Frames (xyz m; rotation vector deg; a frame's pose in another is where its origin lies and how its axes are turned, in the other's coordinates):
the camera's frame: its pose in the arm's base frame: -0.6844 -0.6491 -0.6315 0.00 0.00 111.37
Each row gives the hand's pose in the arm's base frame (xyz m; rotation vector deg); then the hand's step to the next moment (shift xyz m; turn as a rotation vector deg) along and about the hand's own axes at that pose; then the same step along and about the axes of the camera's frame.
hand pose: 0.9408 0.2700 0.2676 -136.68 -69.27 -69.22
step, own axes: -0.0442 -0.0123 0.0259 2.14 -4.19 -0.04
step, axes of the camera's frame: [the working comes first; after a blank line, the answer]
step, axes of the arm's base frame: -0.0088 -0.0046 -0.0517 -2.45 3.91 0.92

-0.0011 0.0099 -0.0517 4.53 0.86 0.92
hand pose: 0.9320 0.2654 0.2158 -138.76 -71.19 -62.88
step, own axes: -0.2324 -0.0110 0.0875 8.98 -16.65 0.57
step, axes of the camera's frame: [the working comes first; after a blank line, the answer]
step, axes of the arm's base frame: -0.0483 -0.0937 -0.2251 -9.18 16.18 3.47

-0.0697 0.0791 -0.2251 18.42 2.65 3.47
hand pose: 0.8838 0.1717 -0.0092 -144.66 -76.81 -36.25
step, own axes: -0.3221 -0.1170 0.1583 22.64 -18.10 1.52
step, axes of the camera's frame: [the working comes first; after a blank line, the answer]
step, axes of the arm's base frame: -0.2126 -0.1109 -0.2915 -3.38 27.40 8.97

-0.0258 0.2384 -0.2915 26.75 -6.83 8.97
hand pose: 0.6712 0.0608 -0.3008 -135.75 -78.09 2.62
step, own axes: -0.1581 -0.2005 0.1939 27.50 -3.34 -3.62
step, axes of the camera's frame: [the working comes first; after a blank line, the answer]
step, axes of the arm's base frame: -0.2912 0.0199 -0.1326 12.45 23.26 9.20

0.1247 0.2639 -0.1326 17.13 -20.07 9.20
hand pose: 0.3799 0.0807 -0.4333 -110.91 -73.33 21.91
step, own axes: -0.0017 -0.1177 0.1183 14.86 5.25 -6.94
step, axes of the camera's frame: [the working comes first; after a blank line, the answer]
step, axes of the arm's base frame: -0.1497 0.0733 0.0083 14.36 9.00 3.07

0.1228 0.1127 0.0083 3.15 -16.65 3.07
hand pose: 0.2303 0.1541 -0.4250 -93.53 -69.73 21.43
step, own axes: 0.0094 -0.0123 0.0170 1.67 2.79 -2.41
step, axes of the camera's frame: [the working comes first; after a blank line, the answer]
step, axes of the arm's base frame: -0.0147 0.0166 0.0060 3.96 0.21 -0.82

0.0208 0.0076 0.0060 -1.25 -3.76 -0.82
